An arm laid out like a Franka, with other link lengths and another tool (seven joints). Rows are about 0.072 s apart.
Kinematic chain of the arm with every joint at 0, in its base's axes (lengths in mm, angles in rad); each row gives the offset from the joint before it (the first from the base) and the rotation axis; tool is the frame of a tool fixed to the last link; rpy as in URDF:
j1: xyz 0 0 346.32 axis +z
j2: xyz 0 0 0 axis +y
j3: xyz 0 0 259.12 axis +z
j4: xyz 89.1 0 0 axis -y
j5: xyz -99.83 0 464.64 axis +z
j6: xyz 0 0 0 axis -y
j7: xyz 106.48 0 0 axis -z
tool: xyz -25 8 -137.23 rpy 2.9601 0 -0.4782
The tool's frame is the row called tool.
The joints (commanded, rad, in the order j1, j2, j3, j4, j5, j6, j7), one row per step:
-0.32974, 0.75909, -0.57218, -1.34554, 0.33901, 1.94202, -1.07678
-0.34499, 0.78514, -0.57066, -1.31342, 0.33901, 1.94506, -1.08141
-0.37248, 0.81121, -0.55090, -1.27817, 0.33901, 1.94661, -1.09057
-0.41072, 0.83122, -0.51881, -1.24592, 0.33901, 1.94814, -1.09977
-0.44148, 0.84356, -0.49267, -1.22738, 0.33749, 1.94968, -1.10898
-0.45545, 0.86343, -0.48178, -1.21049, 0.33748, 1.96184, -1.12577
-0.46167, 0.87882, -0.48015, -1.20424, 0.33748, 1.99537, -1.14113
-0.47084, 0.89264, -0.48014, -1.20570, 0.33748, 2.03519, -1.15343
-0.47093, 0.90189, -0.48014, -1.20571, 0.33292, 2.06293, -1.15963
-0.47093, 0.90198, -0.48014, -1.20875, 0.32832, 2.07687, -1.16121
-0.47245, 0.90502, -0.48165, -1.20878, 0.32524, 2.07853, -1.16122
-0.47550, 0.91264, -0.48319, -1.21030, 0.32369, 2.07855, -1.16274
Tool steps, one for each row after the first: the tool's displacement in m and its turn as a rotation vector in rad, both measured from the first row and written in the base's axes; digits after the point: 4 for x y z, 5 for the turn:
0.0002, -0.0080, -0.0020, -0.01307, 0.00108, 0.00281
0.0018, -0.0142, -0.0073, -0.01387, -0.00361, 0.01175
0.0018, -0.0210, -0.0129, -0.00606, -0.01626, 0.01659
-0.0005, -0.0265, -0.0182, 0.00304, -0.02510, 0.01978
0.0000, -0.0306, -0.0256, -0.00068, -0.02899, 0.03638
0.0001, -0.0365, -0.0312, -0.02286, -0.03920, 0.05092
-0.0042, -0.0450, -0.0386, -0.04726, -0.04842, 0.05628
-0.0034, -0.0477, -0.0428, -0.06736, -0.05241, 0.06658
-0.0035, -0.0493, -0.0429, -0.07880, -0.05477, 0.07028
-0.0055, -0.0509, -0.0446, -0.08121, -0.05007, 0.06953
-0.0097, -0.0527, -0.0507, -0.07827, -0.04045, 0.06749

